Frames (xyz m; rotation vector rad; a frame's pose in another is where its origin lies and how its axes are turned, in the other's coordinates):
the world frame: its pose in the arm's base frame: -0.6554 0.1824 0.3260 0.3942 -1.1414 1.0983
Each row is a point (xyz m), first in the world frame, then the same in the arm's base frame.
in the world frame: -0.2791 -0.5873 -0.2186
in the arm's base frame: -0.0410 -0.0619 0.1432
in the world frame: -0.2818 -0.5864 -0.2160
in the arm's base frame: -0.0431 -0.0647 0.1417
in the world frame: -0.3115 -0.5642 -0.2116
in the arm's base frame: -0.0643 -0.0724 0.1120
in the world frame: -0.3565 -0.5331 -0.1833
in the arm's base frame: -0.1057 -0.1013 0.0766
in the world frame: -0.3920 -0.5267 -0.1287
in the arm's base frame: -0.1398 -0.1563 0.0669
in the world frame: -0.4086 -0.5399 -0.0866
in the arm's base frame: -0.1507 -0.2017 0.0736
